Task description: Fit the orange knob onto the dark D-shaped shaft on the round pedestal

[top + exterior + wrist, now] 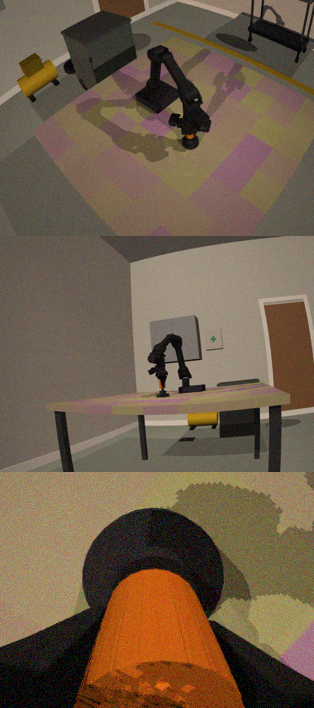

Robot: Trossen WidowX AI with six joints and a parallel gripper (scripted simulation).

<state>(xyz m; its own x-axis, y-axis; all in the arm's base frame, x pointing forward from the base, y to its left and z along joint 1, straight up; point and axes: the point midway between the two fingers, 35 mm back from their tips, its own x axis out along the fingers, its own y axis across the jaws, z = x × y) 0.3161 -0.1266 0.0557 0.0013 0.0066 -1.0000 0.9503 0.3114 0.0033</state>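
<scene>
Right now the orange knob is 2 cm above my gripper tip. The rest, counted from my gripper tip: D-shaped shaft: 4 cm below.
</scene>
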